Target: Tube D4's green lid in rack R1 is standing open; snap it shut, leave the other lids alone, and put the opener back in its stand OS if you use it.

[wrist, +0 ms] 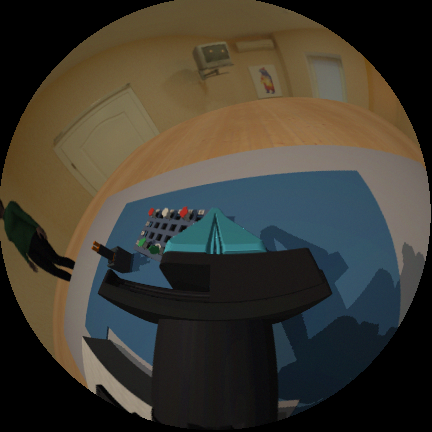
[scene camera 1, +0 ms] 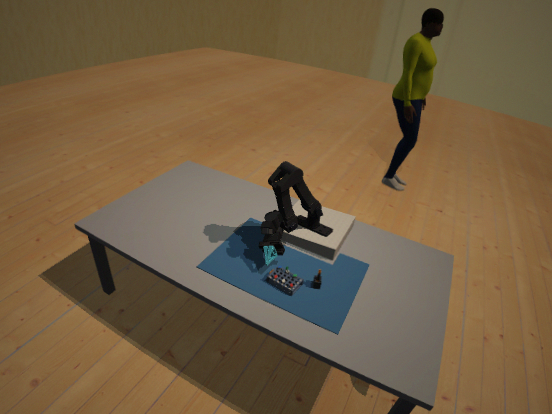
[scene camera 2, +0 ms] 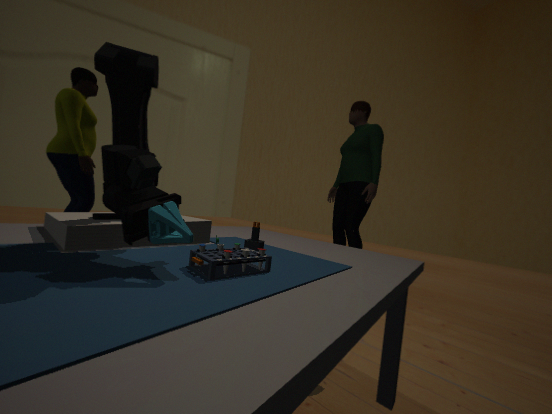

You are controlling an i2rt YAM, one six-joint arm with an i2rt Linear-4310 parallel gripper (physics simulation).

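Places are measured from the arm's base along level axes (x ahead, y left, z up), in millimetres.
Pixels of known places: gripper, fingertip midpoint: [wrist: 214,212] [scene camera 1: 266,264] [scene camera 2: 192,239]; arm's base, origin of the base link: [scene camera 1: 312,226].
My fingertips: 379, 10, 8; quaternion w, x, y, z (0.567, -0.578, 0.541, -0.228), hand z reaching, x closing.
For each thing: its top centre in the pictures, then the offset to it from my fingertips, as dx, dy, dz. Level surfaces: height alone.
- Rack R1, middle of its top: [wrist: 154,221] [scene camera 2: 232,238] [scene camera 1: 285,272] -18, +84, -2
- opener, middle of its top: [wrist: 92,244] [scene camera 2: 256,222] [scene camera 1: 320,270] -99, +198, +24
- blue mat, its level: dz -61
- grey table, its level: dz -64
Rack R1 [scene camera 1: 280,288] [scene camera 2: 212,272] [wrist: 167,231] stands on the blue mat with red, white, blue and green lidded tubes. One green lid [scene camera 1: 287,269] [scene camera 2: 217,240] [wrist: 154,249] stands upright at the rack's arm-side edge. Another green lid [scene camera 1: 295,275] [scene camera 2: 237,245] [wrist: 142,242] lies lower beside it. The opener [scene camera 1: 319,272] [scene camera 2: 256,230] [wrist: 101,248], with orange tips, stands in its dark stand OS [scene camera 1: 317,285] [scene camera 2: 254,244] [wrist: 123,259]. My gripper [scene camera 1: 270,263] [scene camera 2: 191,240] [wrist: 214,212] is shut and empty, above the mat beside the rack. Its teal fingers hide part of the rack in the wrist view.
The blue mat [scene camera 1: 330,310] [scene camera 2: 150,305] [wrist: 320,200] lies on the grey table [scene camera 1: 150,210] [scene camera 2: 165,372]. The arm's pale base block [scene camera 1: 345,230] [scene camera 2: 80,237] stands behind the mat. One person [scene camera 1: 417,70] [scene camera 2: 70,122] and another person [scene camera 2: 362,155] [wrist: 22,227] stand away from the table.
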